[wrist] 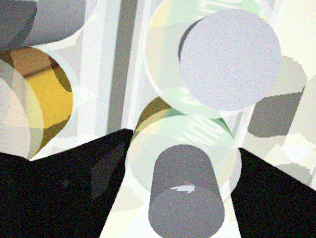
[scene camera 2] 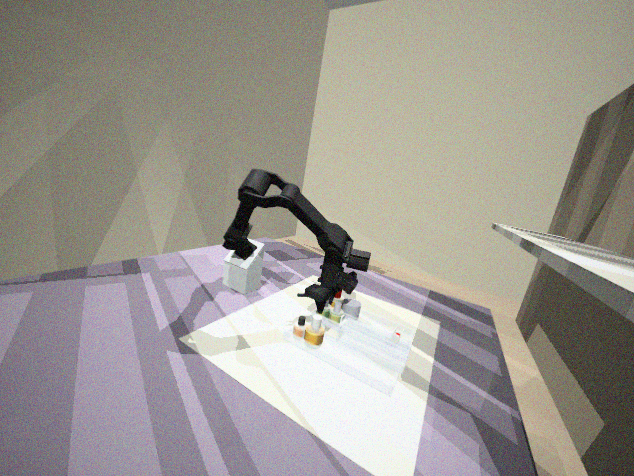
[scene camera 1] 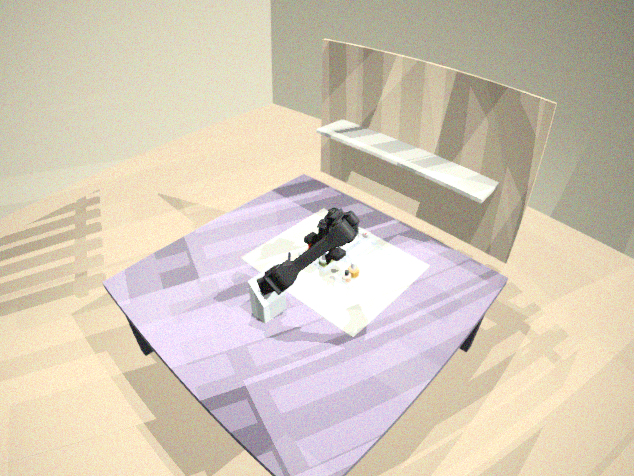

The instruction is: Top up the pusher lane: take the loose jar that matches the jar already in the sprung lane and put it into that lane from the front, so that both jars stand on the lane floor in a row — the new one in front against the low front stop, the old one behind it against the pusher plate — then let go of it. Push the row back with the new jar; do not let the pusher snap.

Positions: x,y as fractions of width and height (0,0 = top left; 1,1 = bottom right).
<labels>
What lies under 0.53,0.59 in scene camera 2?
The gripper.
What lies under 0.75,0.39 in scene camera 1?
A wall shelf.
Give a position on a clear lane rack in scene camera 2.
0.59,0.71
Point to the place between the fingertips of the gripper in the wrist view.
0.57,0.62
</labels>
